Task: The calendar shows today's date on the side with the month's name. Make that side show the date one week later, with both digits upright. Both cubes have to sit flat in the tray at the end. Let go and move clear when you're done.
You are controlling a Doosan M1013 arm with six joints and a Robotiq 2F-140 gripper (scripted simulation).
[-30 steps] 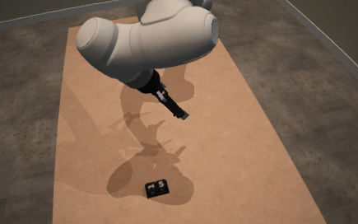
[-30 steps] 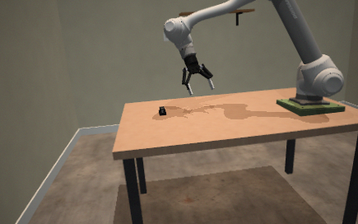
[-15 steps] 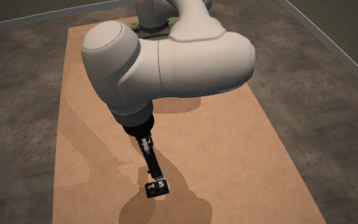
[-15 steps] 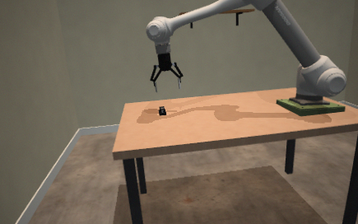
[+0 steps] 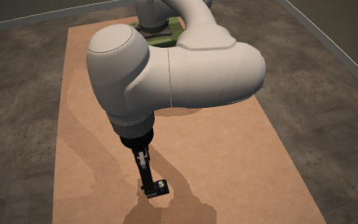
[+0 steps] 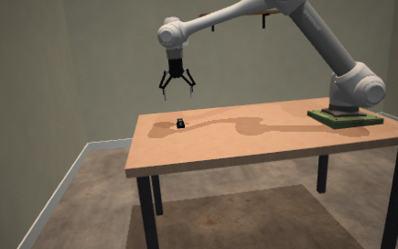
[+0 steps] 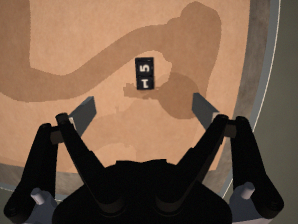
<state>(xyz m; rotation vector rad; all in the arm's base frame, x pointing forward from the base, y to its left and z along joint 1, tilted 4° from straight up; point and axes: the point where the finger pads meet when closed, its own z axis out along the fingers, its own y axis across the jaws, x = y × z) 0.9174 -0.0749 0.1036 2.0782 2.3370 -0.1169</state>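
The black cube lies 140 mm below my hand.
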